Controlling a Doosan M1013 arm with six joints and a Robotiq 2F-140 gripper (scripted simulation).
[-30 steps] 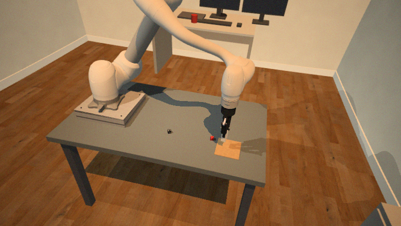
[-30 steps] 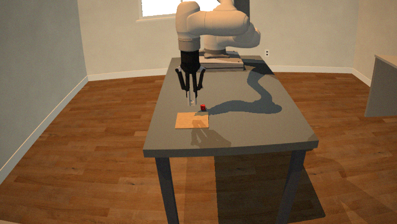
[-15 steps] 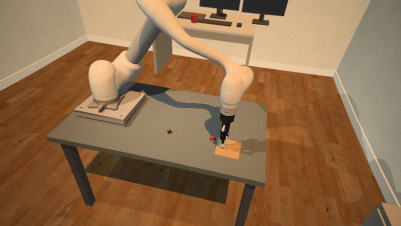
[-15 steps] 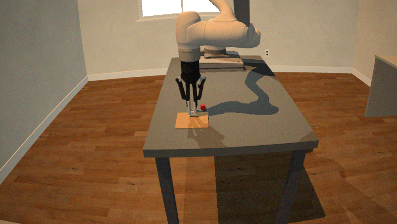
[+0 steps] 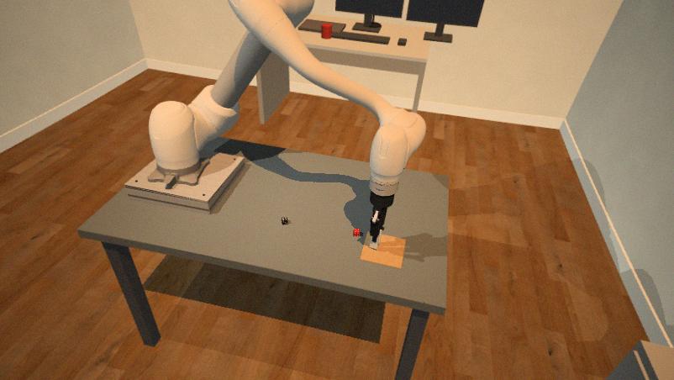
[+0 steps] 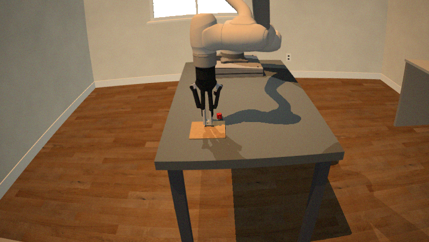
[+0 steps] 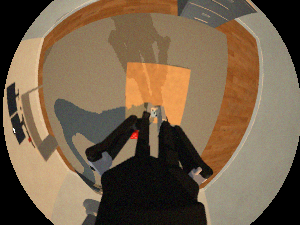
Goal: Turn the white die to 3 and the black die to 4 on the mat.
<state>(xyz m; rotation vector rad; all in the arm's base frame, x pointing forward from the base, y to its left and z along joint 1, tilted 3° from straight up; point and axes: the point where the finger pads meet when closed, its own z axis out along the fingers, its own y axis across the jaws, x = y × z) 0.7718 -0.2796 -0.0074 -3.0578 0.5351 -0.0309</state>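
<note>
My hand is 3 cm above the white die. The rest, counted from my hand: orange mat (4 cm below, 3 cm ahead, 1 cm to the right); then black die (33 cm behind, 9 cm to the left, 4 cm below); then red die (7 cm behind, 6 cm to the left, 4 cm below).
</note>
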